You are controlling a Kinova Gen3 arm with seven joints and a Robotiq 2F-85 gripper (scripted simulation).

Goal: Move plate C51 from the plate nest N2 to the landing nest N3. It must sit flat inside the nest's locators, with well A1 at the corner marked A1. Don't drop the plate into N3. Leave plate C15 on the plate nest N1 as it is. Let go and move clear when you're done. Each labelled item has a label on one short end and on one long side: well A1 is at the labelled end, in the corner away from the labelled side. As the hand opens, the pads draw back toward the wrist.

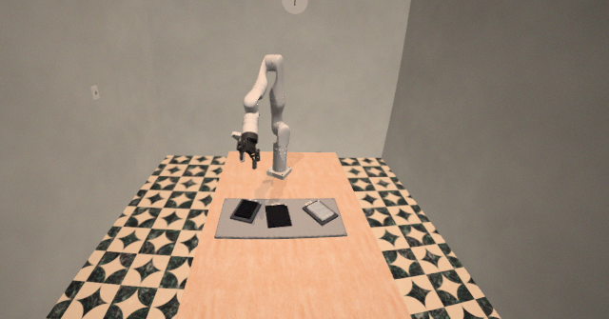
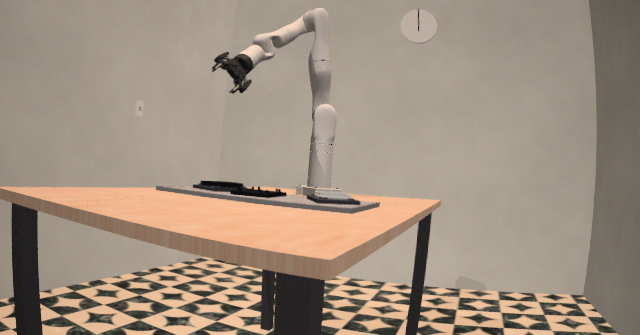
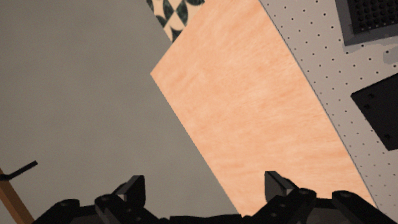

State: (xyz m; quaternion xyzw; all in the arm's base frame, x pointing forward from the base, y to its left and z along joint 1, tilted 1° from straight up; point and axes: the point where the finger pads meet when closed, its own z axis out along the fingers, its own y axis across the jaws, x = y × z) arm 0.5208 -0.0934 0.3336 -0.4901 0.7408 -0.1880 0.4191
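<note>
Now: the plate C51 330 mm below my hand, 90 mm behind it and 50 mm to the right of it. The rest, counted from my hand: plate nest N2 (350 mm below, 90 mm behind, 50 mm to the right); landing nest N3 (350 mm below, 120 mm to the left, 70 mm behind); A1 mark (340 mm below, 160 mm behind, 20 mm to the left).
</note>
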